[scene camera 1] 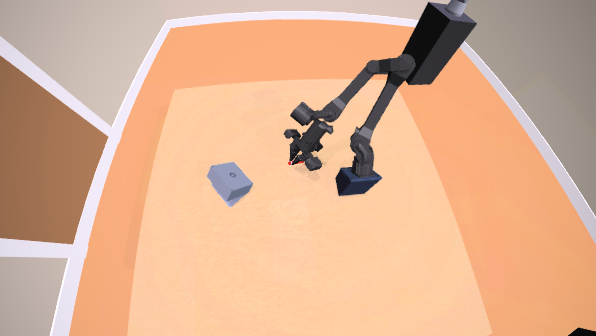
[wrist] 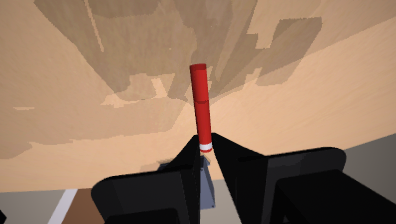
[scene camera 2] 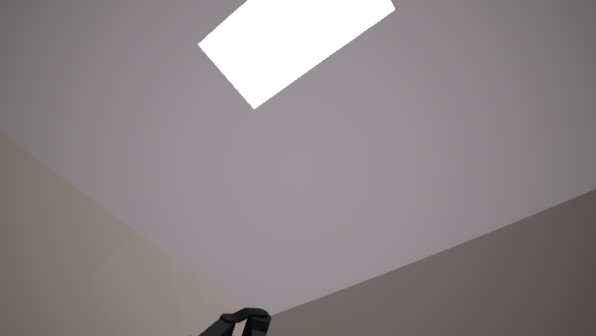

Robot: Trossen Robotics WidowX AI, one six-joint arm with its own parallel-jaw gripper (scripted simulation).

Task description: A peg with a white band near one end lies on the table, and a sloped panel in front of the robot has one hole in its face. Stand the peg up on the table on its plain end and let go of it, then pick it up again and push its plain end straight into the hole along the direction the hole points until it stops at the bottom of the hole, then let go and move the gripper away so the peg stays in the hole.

Labels:
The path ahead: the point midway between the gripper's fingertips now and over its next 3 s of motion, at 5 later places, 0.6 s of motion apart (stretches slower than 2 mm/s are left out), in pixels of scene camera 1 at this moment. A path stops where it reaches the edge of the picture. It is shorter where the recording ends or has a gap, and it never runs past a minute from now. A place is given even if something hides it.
My gripper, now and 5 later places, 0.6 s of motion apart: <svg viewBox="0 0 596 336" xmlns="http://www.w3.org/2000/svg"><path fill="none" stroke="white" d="M291 163L292 161L294 159L296 157L299 155L300 155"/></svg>

